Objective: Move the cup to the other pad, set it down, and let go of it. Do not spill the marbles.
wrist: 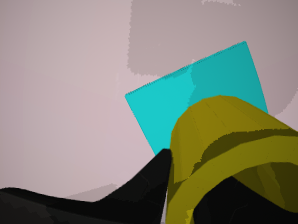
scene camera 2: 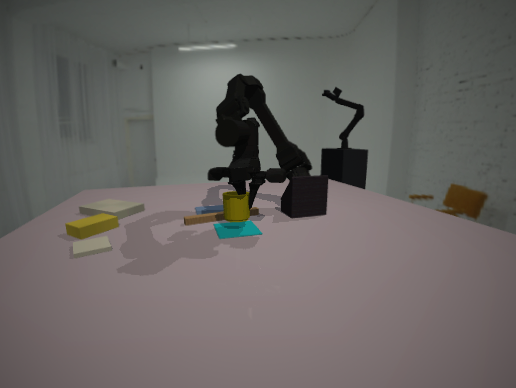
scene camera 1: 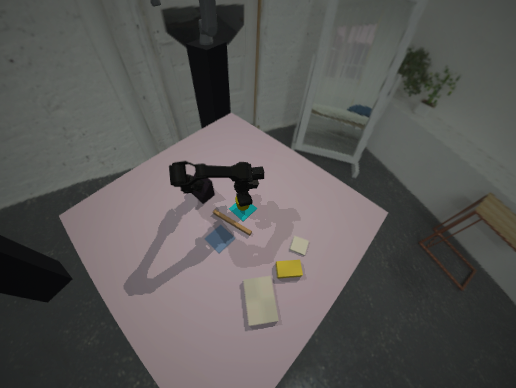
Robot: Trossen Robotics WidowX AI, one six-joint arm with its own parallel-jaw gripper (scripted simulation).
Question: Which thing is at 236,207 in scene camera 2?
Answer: A yellow cup.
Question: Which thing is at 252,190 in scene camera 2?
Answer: My gripper.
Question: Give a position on a large cream slab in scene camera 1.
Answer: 259,293
